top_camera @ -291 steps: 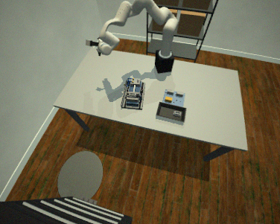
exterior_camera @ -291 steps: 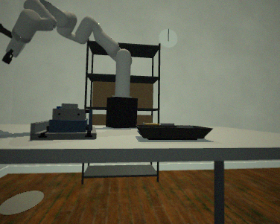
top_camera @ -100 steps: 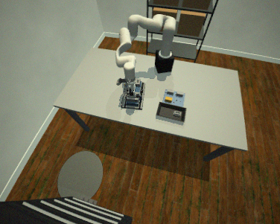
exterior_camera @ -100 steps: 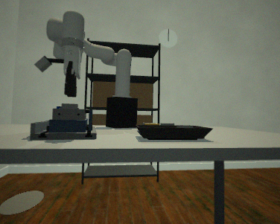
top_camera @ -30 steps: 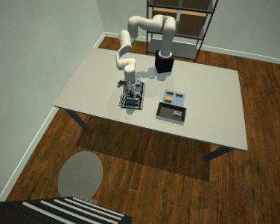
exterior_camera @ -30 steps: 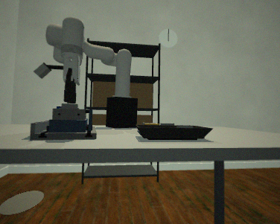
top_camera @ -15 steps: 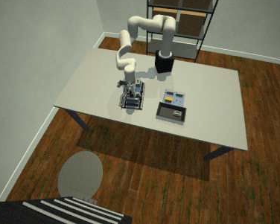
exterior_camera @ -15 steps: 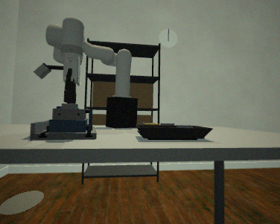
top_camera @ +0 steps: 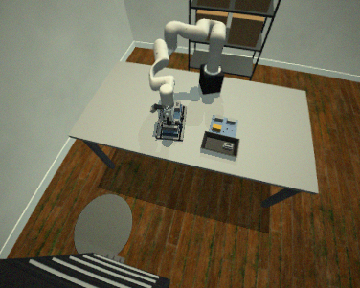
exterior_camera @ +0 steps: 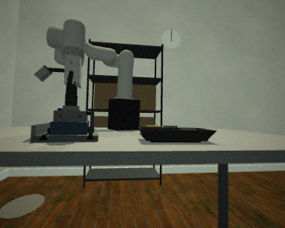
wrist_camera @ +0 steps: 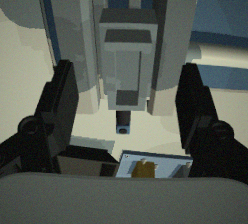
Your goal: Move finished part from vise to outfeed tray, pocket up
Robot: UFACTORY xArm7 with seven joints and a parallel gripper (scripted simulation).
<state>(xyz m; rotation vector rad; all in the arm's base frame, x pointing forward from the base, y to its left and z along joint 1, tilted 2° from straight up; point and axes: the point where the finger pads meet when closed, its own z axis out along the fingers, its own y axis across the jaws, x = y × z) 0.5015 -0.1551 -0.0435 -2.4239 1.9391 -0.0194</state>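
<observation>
Now: the vise 7 cm behind my hand, 1 cm to the right of it and 9 cm below it. The rest, counted from my hand: blue plate (14 cm behind, 35 cm to the left, 13 cm below); then yellow block (10 cm behind, 31 cm to the left, 10 cm below).
</observation>
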